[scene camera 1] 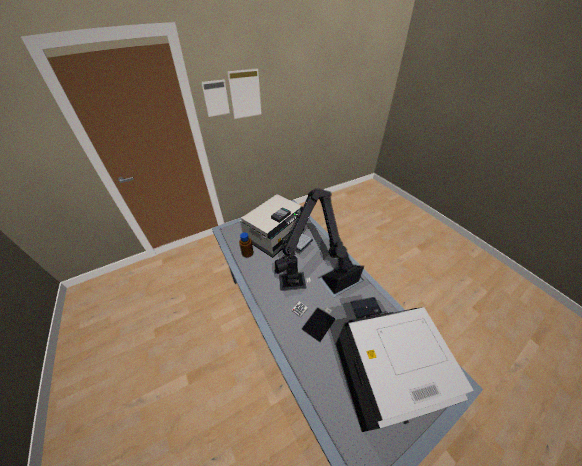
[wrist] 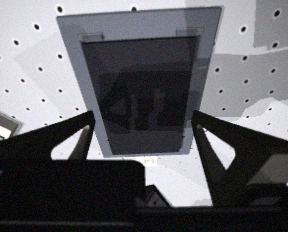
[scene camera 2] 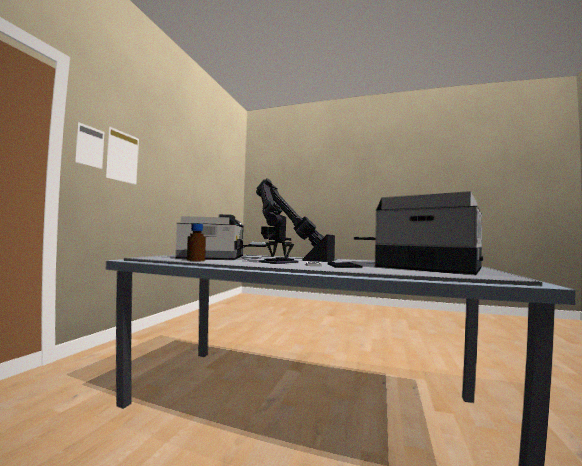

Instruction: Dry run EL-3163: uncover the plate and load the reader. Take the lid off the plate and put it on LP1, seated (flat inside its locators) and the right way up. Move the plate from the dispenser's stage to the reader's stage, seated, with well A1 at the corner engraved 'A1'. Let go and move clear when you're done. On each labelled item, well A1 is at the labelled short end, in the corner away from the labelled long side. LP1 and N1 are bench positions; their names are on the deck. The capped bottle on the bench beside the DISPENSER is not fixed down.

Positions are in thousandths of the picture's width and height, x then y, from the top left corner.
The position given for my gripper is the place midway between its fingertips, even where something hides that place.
Observation:
I see my gripper (wrist: 498,498) and a see-through lid (wrist: 491,373).

